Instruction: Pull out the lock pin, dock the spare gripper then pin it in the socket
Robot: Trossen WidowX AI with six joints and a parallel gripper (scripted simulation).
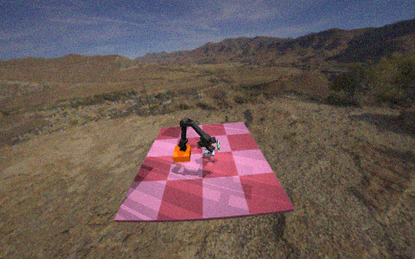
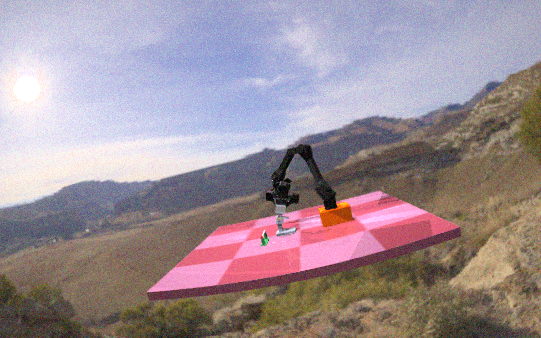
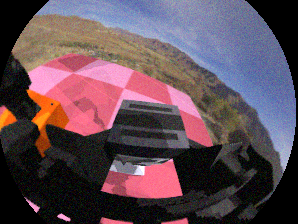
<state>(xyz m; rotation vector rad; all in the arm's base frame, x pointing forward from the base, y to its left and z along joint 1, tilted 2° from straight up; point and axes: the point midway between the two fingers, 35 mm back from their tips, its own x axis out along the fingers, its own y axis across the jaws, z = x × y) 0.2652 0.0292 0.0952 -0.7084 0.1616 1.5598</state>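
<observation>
Now: the socket 110 mm below my gripper tip, 10 mm to the right of it and 10 mm ahead of it. Round my gripper tip: spare gripper 10 mm to the right, 10 mm below, 10 mm ahead.
</observation>
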